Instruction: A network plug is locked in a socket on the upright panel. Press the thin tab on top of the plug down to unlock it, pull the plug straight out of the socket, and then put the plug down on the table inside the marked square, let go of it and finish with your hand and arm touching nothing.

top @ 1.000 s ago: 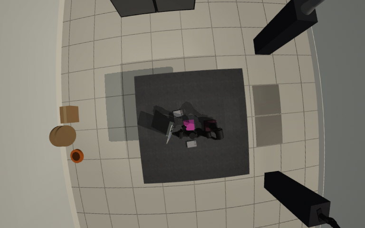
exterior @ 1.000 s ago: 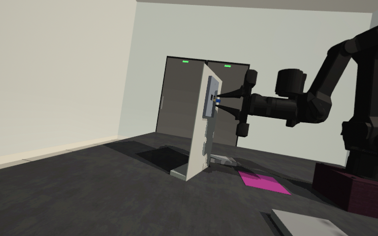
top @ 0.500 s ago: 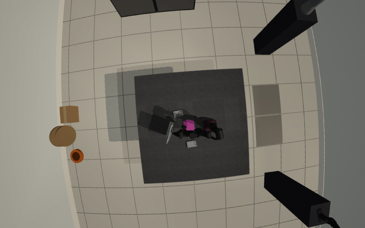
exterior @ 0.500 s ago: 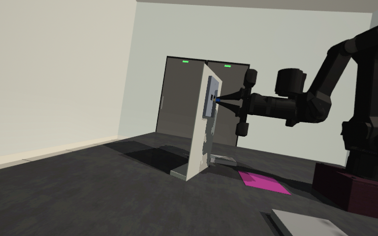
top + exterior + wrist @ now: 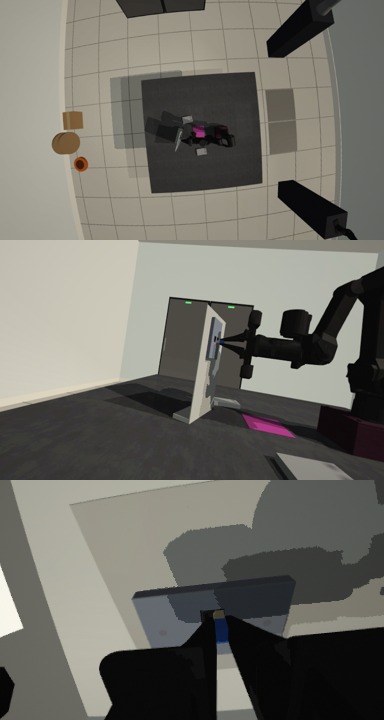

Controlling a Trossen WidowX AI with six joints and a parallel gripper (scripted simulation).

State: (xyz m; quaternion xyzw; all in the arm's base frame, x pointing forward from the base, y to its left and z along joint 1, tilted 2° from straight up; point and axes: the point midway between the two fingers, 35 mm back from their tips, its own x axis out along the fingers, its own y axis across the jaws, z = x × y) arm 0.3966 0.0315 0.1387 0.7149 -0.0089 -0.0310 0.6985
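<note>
The marked square lies 23 cm below my gripper tip, 18 cm behind it and 5 cm to the right of it. Also, from my gripper tip: network plug: right at my gripper tip; then upright panel: 9 cm below, 3 cm ahead.
</note>
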